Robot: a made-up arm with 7 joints.
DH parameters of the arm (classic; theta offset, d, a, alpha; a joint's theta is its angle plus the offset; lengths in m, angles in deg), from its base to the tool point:
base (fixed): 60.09 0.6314 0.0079 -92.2
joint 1: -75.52 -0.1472 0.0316 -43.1
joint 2: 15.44 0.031 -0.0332 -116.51
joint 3: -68 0.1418 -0.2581 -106.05
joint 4: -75.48 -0.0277 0.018 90
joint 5: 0 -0.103 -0.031 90
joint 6: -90 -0.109 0.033 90
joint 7: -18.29 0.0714 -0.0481 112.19
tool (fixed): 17.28 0.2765 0 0
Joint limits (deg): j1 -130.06..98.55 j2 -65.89..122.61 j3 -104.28..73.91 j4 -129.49..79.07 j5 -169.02..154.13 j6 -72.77..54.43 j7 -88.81..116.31
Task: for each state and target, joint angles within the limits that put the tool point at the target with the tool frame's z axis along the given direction. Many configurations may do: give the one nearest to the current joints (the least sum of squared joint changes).
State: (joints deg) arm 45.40 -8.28 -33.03 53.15 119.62 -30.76 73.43
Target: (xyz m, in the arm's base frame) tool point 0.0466 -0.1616 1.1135 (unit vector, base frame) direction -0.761 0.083 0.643
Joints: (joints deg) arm 66.47 -3.44 -46.03 47.62 100.71 -42.38 62.77
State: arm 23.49 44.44 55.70 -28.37 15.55 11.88 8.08
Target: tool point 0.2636 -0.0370 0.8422 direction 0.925 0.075 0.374
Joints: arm 41.05 74.87 53.12 -28.33 33.82 7.09 40.24
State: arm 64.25 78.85 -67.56 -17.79 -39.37 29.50 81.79
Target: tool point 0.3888 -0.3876 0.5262 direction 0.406 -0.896 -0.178
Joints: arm 87.57 39.32 -36.73 -27.92 -9.80 54.43 93.63
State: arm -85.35 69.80 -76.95 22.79 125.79 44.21 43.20
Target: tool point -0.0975 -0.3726 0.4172 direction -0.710 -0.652 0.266
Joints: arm -93.23 63.48 -32.16 36.76 116.00 17.82 73.11
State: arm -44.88 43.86 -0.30 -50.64 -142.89 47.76 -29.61
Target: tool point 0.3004 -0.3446 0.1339 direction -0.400 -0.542 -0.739
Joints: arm -82.67 51.40 -11.98 -84.57 -138.03 54.43 -24.38
